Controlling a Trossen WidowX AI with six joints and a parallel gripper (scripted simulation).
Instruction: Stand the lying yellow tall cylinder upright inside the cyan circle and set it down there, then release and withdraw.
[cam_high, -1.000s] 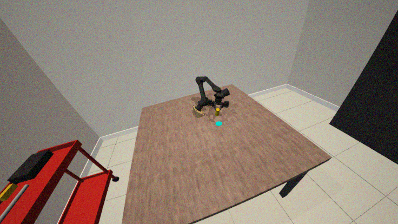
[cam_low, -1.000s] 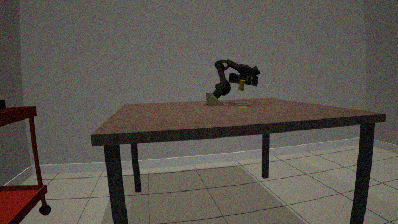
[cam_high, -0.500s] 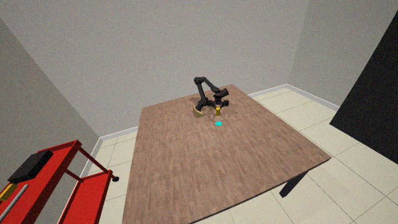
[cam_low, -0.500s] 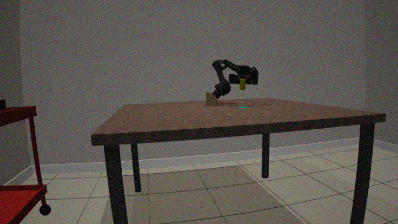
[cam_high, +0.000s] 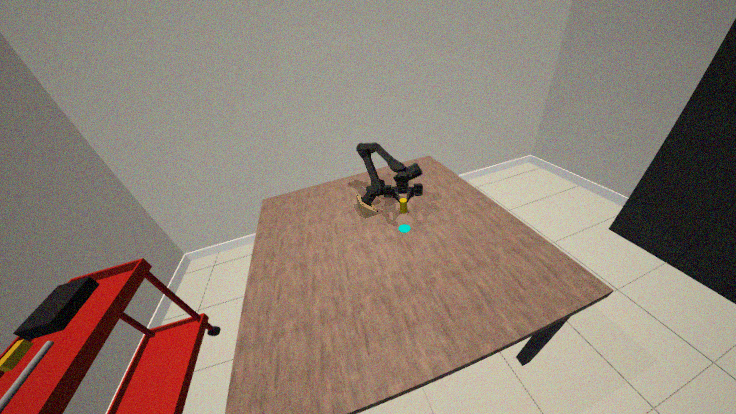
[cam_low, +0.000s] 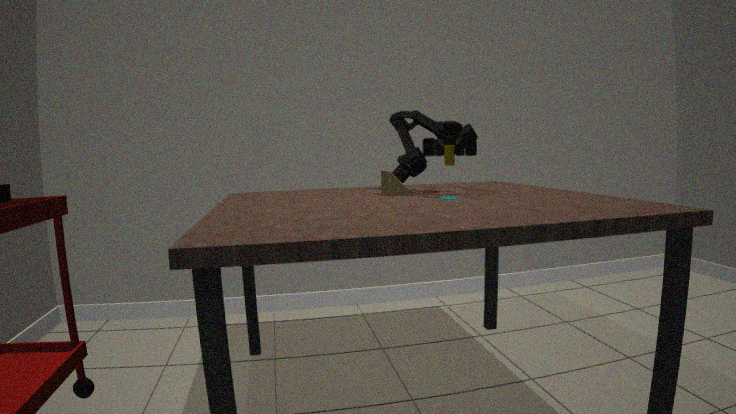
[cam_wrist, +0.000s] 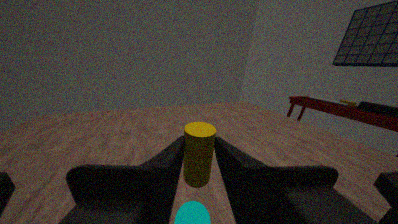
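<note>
Right now the cyan circle is 16 cm below my gripper tip. The rest, counted from my gripper tip: yellow cylinder 2 cm below.
</note>
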